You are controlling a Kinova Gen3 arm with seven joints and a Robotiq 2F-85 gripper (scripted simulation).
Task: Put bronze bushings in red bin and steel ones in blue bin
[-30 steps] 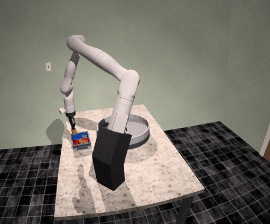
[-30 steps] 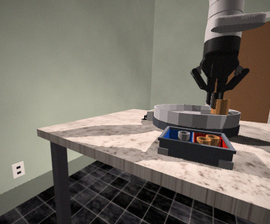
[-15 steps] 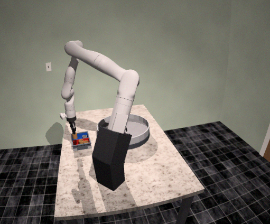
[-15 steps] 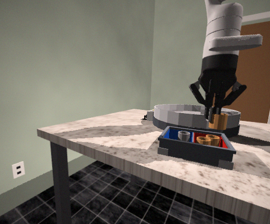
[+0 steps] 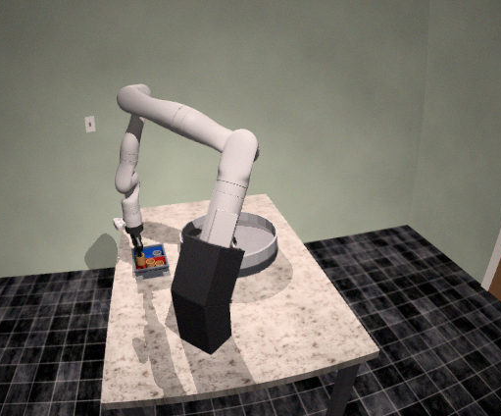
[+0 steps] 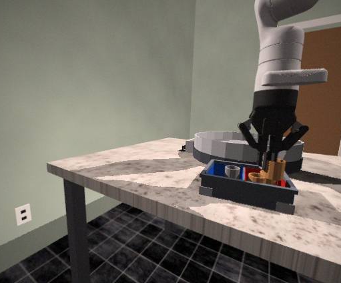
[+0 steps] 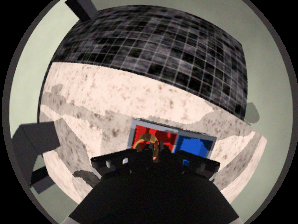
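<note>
Right now the bin tray is 40 mm ahead of my hand, 40 mm to the right of it and 70 mm below it. From my hand the other things lie so: turntable 50 mm ahead, 400 mm to the right, 40 mm below.
</note>
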